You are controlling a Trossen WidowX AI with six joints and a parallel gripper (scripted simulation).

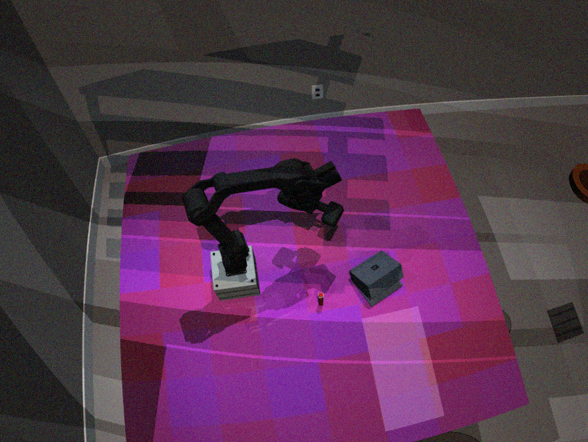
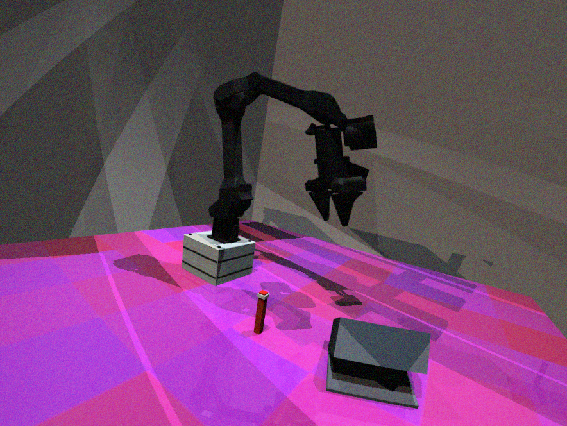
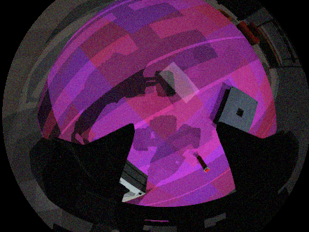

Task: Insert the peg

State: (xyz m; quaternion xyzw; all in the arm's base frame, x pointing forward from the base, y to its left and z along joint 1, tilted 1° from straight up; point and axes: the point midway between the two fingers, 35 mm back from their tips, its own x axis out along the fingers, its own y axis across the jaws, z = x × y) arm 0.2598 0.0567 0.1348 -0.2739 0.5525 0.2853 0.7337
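My gripper tip is now 210 mm to the left of the red peg, 130 mm above it and 30 mm past it. The rest, counted from my gripper tip: sloped panel: 170 mm to the right, 160 mm ahead, 140 mm below.
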